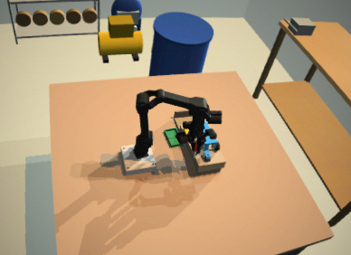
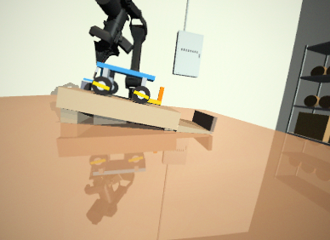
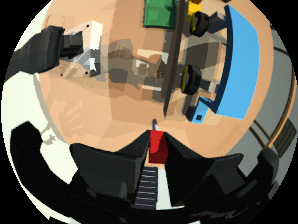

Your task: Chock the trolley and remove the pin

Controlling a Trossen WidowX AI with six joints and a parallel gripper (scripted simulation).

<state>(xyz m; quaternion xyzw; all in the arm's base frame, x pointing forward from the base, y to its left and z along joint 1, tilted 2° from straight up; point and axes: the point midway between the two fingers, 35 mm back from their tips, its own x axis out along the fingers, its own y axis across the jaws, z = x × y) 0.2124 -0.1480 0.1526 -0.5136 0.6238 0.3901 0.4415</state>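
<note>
The yellow chock lies 190 mm to the left of my gripper tip, 90 mm below it and 80 mm ahead of it. The rest, counted from my gripper tip: blue-decked trolley 120 mm ahead, 90 mm to the left, 60 mm below; then red-headed stop pin right at my gripper tip.
</note>
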